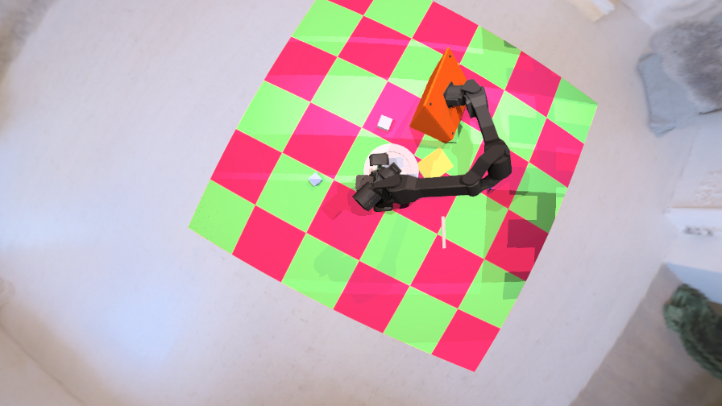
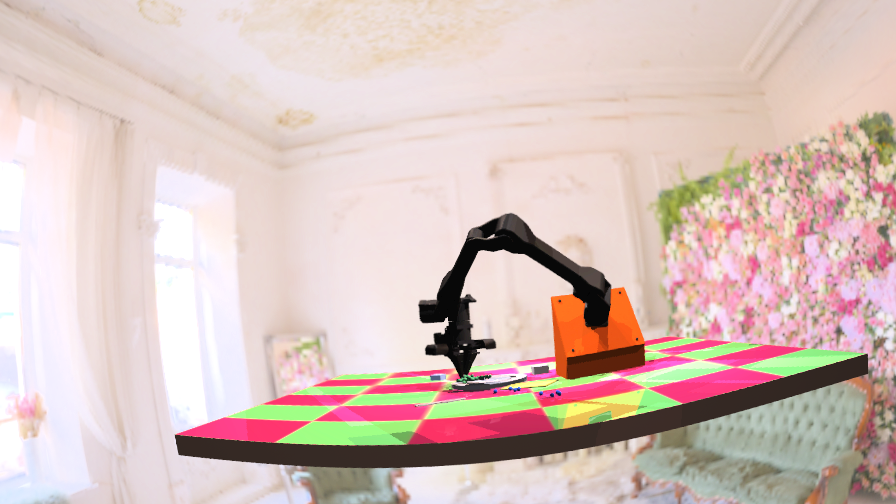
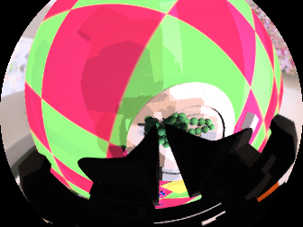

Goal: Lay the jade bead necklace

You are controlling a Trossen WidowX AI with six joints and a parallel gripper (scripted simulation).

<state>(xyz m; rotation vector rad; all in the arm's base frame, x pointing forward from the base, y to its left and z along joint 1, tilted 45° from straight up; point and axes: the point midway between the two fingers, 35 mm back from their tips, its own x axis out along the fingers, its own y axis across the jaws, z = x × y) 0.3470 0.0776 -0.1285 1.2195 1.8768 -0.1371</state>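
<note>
My gripper tip is now 7 cm past the round bead board, 1 cm to the right of it and 1 cm above it. The rest, counted from my gripper tip: pale blue cube: 20 cm to the right, 10 cm ahead, 1 cm below; white cube: 21 cm behind, 10 cm to the right, 1 cm below; yellow patch: 18 cm behind, 14 cm to the left, 2 cm below.
</note>
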